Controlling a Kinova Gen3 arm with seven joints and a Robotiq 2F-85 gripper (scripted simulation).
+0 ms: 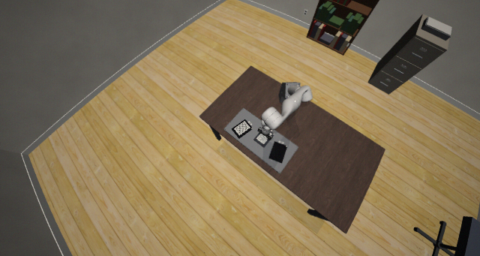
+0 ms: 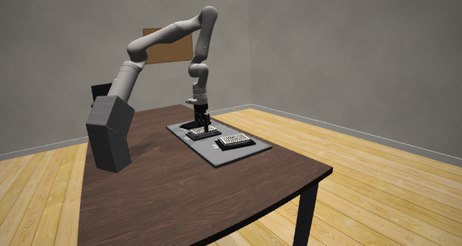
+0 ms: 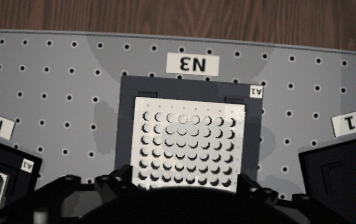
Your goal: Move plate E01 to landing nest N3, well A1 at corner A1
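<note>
Now: the plate 1 cm below my hand. Round my hand: N3 label (9 cm behind, 2 cm to the right, 3 cm below); landing nest N3 (3 cm below); A1 mark (9 cm behind, 4 cm to the left, 2 cm below).
</note>
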